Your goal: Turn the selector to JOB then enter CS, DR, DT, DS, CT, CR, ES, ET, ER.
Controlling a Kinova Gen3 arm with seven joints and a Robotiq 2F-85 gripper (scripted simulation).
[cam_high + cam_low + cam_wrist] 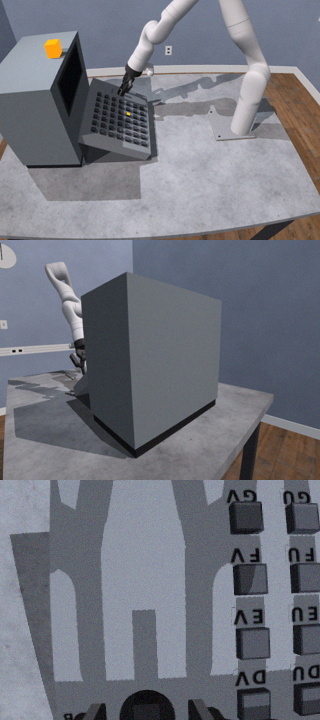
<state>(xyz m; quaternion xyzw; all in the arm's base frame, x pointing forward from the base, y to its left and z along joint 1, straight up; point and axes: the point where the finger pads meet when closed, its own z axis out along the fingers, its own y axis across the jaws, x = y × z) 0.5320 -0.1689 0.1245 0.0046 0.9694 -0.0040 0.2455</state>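
Now: the black selector knob 1 cm ahead of my hand and 1 cm below it. Round my hand: key (2 cm behind, 13 cm to the left, 3 cm below); then sloped keypad (3 cm ahead, 11 cm to the left, 6 cm below).
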